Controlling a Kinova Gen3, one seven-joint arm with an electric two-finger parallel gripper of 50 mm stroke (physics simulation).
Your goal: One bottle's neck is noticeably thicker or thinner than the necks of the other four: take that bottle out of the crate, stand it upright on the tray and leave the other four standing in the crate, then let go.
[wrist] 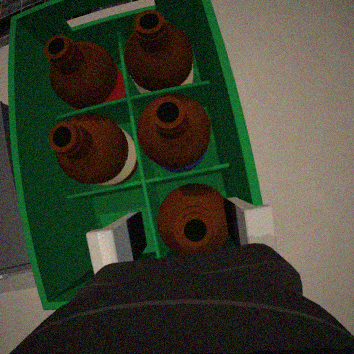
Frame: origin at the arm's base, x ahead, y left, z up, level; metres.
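Seen in the pictures: gripper, fingertip midpoint: (pixel 184 222).
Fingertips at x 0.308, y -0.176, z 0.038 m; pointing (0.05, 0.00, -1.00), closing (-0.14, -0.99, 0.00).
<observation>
A point is followed by its place in that frame.
The green crate (pixel 237 120) {x 0.363, y -0.232, z 0.010 m} has six compartments. Brown bottles stand upright in five: far left (pixel 92 75) {x 0.461, y -0.126, z -0.047 m}, with a red label; far right (pixel 162 62) {x 0.448, y -0.195, z -0.044 m}, with a pale label; middle left (pixel 97 155) {x 0.380, y -0.113, z -0.042 m}, with a pale label; middle right (pixel 187 137) {x 0.370, y -0.196, z -0.040 m}, with a blue label; and near right (pixel 175 215) {x 0.308, y -0.166, z -0.039 m}, whose label is hidden. The near left compartment holds no bottle. Which neck differs in thickness I cannot tell surely. My gripper (pixel 184 222) {x 0.308, y -0.176, z 0.037 m} is open above the near end, its fingertips on either side of the near right bottle in view, with nothing held. Part of the dark grey tray (pixel 12 215) {x 0.364, y 0.080, z -0.160 m} shows at the left edge.
Thin green dividers (pixel 136 135) {x 0.390, y -0.152, z -0.057 m} separate the compartments. The crate's far wall has a handle slot. The pale table top (pixel 300 125) {x 0.365, y -0.355, z -0.165 m} lies right of the crate. A dark tiled surface shows at the top left corner.
</observation>
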